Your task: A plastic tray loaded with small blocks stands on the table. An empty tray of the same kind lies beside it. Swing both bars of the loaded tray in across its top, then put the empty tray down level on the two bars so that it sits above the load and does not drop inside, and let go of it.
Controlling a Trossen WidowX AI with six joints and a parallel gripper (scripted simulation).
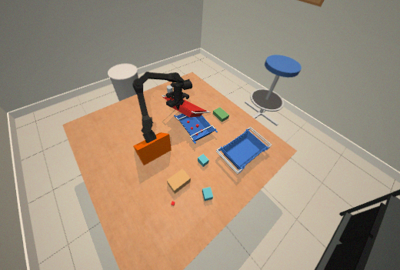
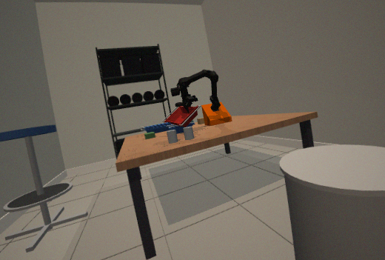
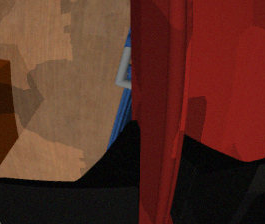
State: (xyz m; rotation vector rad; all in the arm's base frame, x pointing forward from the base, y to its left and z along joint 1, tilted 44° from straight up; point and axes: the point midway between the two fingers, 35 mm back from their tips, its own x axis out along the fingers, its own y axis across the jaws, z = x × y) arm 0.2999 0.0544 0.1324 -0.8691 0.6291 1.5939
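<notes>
My gripper tip is now 80 mm short of the red tray and 20 mm to the right of it. Also, from my gripper tip: green block: 330 mm ahead, 150 mm to the right, 130 mm below; then tan block: 280 mm behind, 420 mm to the right, 120 mm below; then small red cube: 380 mm behind, 500 mm to the right, 140 mm below.
</notes>
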